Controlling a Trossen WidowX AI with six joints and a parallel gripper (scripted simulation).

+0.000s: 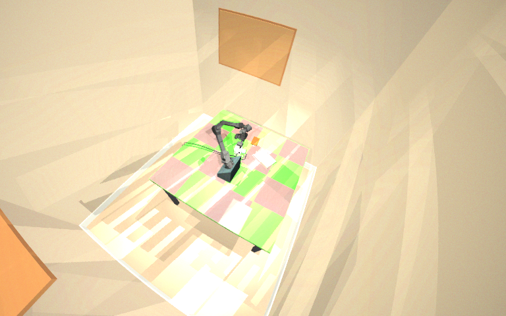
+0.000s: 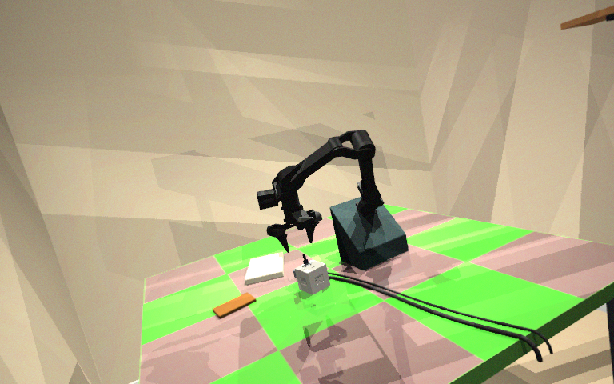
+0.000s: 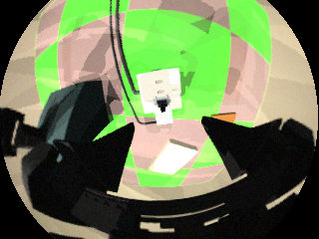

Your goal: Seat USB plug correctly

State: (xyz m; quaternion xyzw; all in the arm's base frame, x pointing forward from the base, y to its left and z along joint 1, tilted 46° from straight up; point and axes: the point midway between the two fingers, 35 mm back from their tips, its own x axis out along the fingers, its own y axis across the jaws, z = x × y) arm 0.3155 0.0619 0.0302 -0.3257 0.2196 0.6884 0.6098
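My gripper tip is 50 mm above the USB plug, 10 mm to the right of it and 10 mm past it. From my gripper tip the other things lie so: white flat slab: 270 mm to the right, 130 mm below, 70 mm ahead; then orange flat block: 250 mm ahead, 130 mm below, 60 mm to the right.
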